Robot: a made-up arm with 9 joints. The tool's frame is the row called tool. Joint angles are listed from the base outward.
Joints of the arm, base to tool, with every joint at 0 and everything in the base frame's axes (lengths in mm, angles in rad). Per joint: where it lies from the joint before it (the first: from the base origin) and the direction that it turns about. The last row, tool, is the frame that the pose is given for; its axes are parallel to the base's.
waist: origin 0 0 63.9 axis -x
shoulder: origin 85.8 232 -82.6 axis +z
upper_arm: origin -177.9 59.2 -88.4 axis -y
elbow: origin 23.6 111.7 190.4 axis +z
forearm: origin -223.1 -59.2 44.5 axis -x
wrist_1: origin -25 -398.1 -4 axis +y
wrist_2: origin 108.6 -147.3 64 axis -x
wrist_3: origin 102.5 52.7 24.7 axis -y
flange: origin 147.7 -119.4 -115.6 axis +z
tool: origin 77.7 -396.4 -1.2
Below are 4 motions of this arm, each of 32 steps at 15 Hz.
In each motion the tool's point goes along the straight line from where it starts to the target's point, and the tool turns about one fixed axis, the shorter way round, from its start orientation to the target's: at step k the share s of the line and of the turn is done. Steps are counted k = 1, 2, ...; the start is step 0. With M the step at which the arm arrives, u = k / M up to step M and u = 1 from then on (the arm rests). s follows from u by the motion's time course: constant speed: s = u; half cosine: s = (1 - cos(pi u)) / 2; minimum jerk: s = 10 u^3 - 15 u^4 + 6 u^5.
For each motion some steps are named. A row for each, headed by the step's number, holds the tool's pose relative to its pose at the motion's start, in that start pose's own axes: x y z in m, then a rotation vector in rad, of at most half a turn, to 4 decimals.
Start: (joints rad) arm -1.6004 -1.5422 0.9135 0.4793 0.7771 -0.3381 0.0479 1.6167 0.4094
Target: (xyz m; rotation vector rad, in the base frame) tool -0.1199 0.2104 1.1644 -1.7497 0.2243 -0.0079
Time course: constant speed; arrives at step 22
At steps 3, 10, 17, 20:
3: 0.0223 0.0990 0.0814 -0.0924 0.1011 0.1117
10: 0.0744 0.3300 0.2714 -0.3081 0.3370 0.3724
17: 0.1265 0.5609 0.4614 -0.5237 0.5729 0.6331
20: 0.1488 0.6599 0.5428 -0.6161 0.6740 0.7449

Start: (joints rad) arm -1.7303 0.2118 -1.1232 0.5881 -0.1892 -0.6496 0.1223 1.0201 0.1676
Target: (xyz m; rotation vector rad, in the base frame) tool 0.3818 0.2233 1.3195 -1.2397 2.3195 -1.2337
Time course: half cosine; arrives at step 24
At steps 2, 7, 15, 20, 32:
2: -0.0006 0.0256 -0.0128 0.0181 0.0019 0.0295
7: -0.0072 0.2940 -0.1475 0.2084 0.0221 0.3393
15: -0.0254 1.0391 -0.5214 0.7364 0.0782 1.1990
20: -0.0343 1.4024 -0.7036 0.9938 0.1055 1.6181
32: -0.0368 1.5031 -0.7541 1.0652 0.1131 1.7343

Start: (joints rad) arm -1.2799 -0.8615 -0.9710 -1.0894 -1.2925 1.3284 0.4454 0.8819 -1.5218
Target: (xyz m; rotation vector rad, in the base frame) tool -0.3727 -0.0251 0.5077 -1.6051 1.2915 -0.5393
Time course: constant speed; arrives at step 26
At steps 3, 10, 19, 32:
3: -0.0117 0.0277 0.0912 -0.0294 -0.2610 -0.0908
10: -0.0389 0.0923 0.3040 -0.0981 -0.8702 -0.3025
19: -0.0738 0.1753 0.5777 -0.1863 -1.6533 -0.5748
32: -0.1010 0.2399 0.7905 -0.2550 -2.2624 -0.7866

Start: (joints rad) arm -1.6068 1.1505 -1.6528 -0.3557 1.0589 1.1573 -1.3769 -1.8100 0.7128
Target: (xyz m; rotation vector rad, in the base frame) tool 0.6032 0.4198 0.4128 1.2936 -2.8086 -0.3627
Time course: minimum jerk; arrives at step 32
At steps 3, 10, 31, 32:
3: 0.0009 0.0063 0.0028 -0.0015 0.0042 -0.0098
10: 0.0217 0.1603 0.0703 -0.0384 0.1055 -0.2479
31: 0.1204 0.8903 0.3906 -0.2133 0.5859 -1.3767
32: 0.1205 0.8905 0.3907 -0.2133 0.5860 -1.3771

